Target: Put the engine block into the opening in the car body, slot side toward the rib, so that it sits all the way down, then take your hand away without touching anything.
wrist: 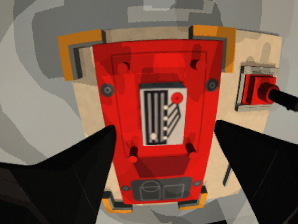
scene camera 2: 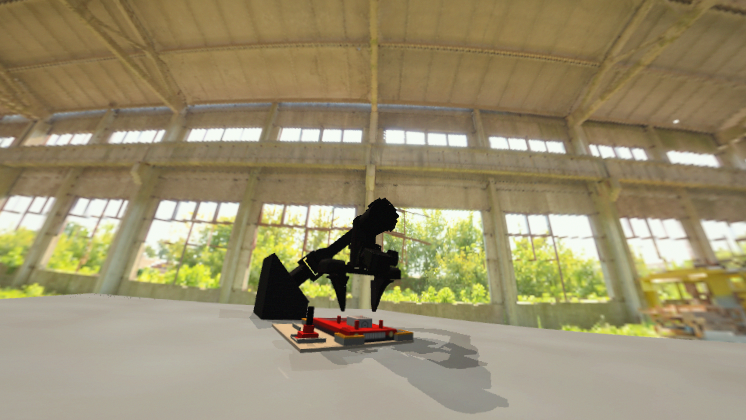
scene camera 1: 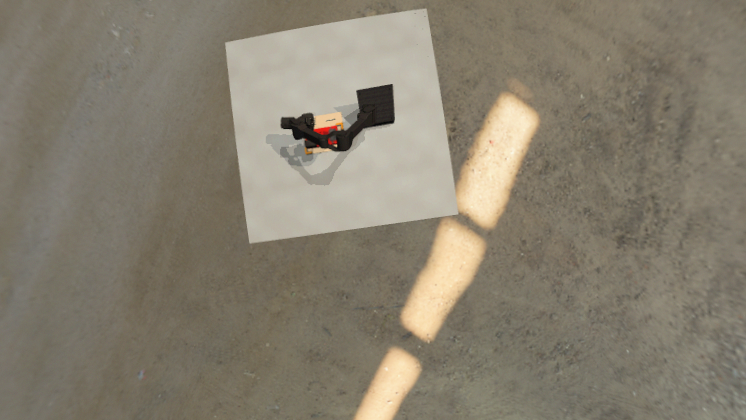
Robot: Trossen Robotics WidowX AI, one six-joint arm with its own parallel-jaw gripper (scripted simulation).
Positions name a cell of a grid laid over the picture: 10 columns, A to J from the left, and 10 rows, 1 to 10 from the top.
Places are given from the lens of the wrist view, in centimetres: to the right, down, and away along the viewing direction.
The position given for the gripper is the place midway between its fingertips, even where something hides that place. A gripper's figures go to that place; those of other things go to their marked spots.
gripper (wrist: F6): 1, 1, 10
engine block (wrist: F5): 1, 0, 10
red car body (wrist: E8): 0, 7, 15
The marked spots on the red car body and the engine block are 9 cm apart.
